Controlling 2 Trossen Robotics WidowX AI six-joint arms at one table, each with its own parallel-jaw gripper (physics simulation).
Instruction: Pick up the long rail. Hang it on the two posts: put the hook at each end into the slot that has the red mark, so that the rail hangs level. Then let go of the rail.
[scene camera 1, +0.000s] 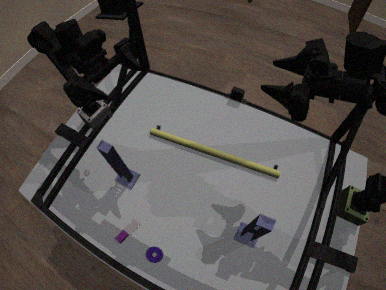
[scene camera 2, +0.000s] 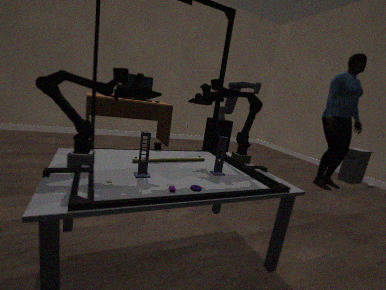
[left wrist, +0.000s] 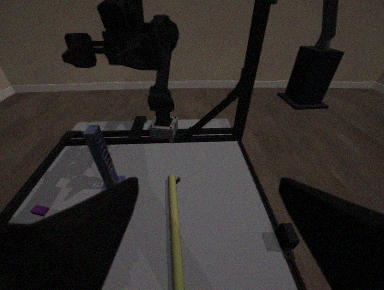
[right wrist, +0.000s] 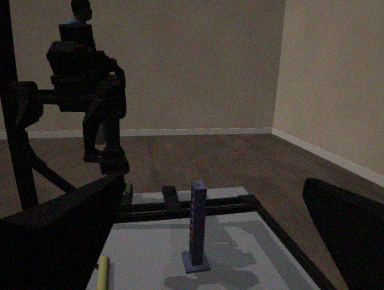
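Seen in the pictures: left gripper, between the fingertips: (scene camera 1: 267, 74) (scene camera 2: 191, 102) (left wrist: 209, 184) (right wrist: 50, 126); right gripper, between the fingertips: (scene camera 1: 124, 82) (scene camera 2: 160, 94) (left wrist: 88, 59) (right wrist: 214, 185); left arm's base, origin of its link: (scene camera 1: 359, 203) (scene camera 2: 241, 153); right arm's base, origin of its link: (scene camera 1: 91, 108) (scene camera 2: 81, 151) (left wrist: 163, 121).
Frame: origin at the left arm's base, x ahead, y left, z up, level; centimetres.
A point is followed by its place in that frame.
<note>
The long yellow rail (scene camera 1: 215, 151) {z -3.3, x 53.0, y 4.4 cm} (scene camera 2: 170, 160) {z -4.4, x 54.6, y 5.7 cm} (left wrist: 175, 235) {z -3.3, x 57.3, y 4.8 cm} (right wrist: 103, 272) {z -3.3, x 35.6, y 2.2 cm} lies on the table, with a small dark hook near each end. A blue-grey post (scene camera 1: 116, 162) {z 9.3, x 72.4, y 26.8 cm} (scene camera 2: 144, 154) {z 4.7, x 74.1, y 25.4 cm} (left wrist: 101, 157) {z 8.1, x 72.5, y 25.2 cm} stands at the left in the scene views; red marks show on it in the left wrist view. The other post (scene camera 1: 260, 227) {z 4.9, x 30.4, y 22.6 cm} (scene camera 2: 220, 156) (right wrist: 198, 225) {z 6.6, x 33.4, y 23.7 cm} stands at the right; a faint red mark shows in the right wrist view. My left gripper (scene camera 1: 268, 75) {z 31.7, x 44.4, y 0.1 cm} (left wrist: 209, 184) {z 31.7, x 44.4, y 0.1 cm} is open and empty, high beyond the rail's right part. My right gripper (right wrist: 214, 185) {z 33.7, x 67.6, y 17.6 cm} is open and empty, raised at the left in the scene views.
A magenta block (scene camera 1: 121, 236) {z -4.3, x 64.1, y 43.8 cm} (scene camera 2: 172, 189) {z -4.2, x 64.7, y 45.6 cm} (left wrist: 40, 210) {z -4.3, x 63.8, y 43.2 cm} and a purple ring (scene camera 1: 149, 258) {z -4.9, x 53.2, y 44.7 cm} lie on the near side of the table. Black frame bars run along the table's edges, with uprights behind. A small black block (scene camera 1: 237, 93) {z -1.1, x 56.4, y -20.7 cm} sits at the far edge. A person (scene camera 2: 340, 95) stands beyond the table.
</note>
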